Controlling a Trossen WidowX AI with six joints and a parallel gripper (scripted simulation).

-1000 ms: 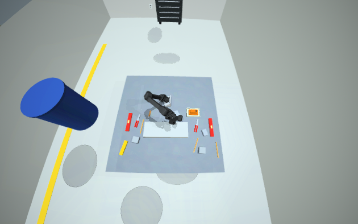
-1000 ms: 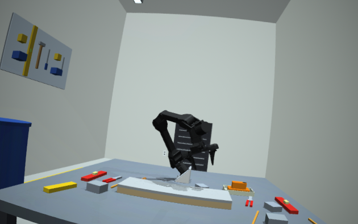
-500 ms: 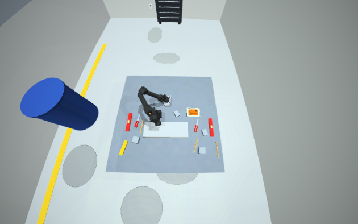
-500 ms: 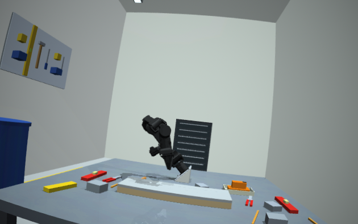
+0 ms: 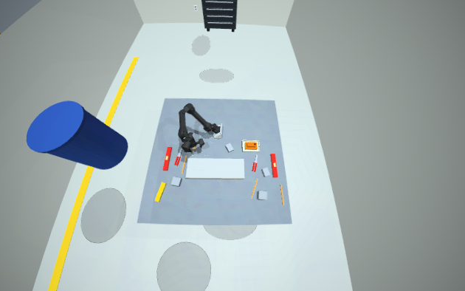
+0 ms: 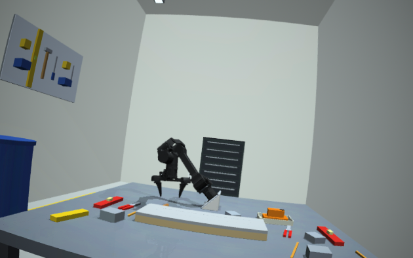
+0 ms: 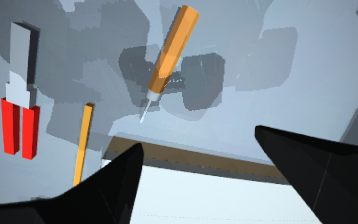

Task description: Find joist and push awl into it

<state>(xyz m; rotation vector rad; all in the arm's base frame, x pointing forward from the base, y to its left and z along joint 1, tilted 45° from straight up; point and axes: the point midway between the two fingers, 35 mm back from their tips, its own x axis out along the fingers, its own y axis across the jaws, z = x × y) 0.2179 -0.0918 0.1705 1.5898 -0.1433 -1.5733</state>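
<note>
My gripper tip is 1 cm past the awl, 4 cm to the left of it and 6 cm above it. The rest, counted from my gripper tip: tray: 9 cm behind, 52 cm to the left, 6 cm below; then orange stud finder: 9 cm behind, 53 cm to the left, 2 cm below; then yellow bar: 39 cm ahead, 28 cm to the right, 6 cm below.
</note>
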